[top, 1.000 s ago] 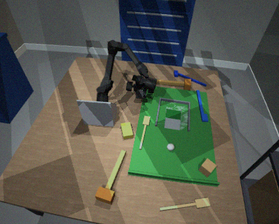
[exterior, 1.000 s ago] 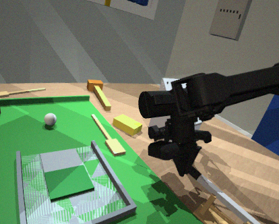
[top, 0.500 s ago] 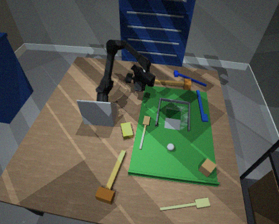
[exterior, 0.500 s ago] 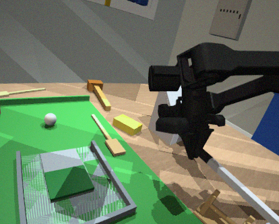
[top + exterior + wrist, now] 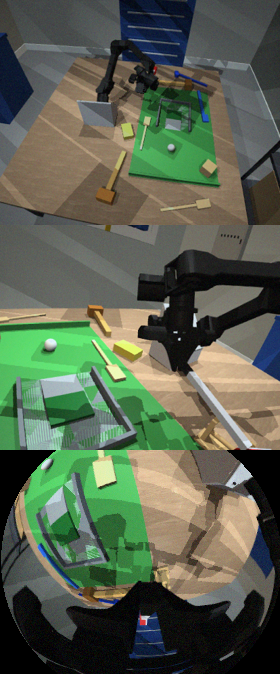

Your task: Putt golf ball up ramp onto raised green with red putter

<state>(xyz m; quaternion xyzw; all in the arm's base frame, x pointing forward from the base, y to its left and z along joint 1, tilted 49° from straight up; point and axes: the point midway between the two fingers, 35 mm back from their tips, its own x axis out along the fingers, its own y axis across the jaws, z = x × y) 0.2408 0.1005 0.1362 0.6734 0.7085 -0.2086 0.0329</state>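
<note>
Now: gripper tip 29 cm to the left of the yellow block, 12 cm above it and 5 cm past it. The rest, counted from my gripper tip: tan cube (45 cm ahead, 43 cm to the right, 10 cm below); white golf ball (34 cm to the right, 23 cm ahead, 11 cm below); green mat (24 cm ahead, 17 cm to the right, 13 cm below).
</note>
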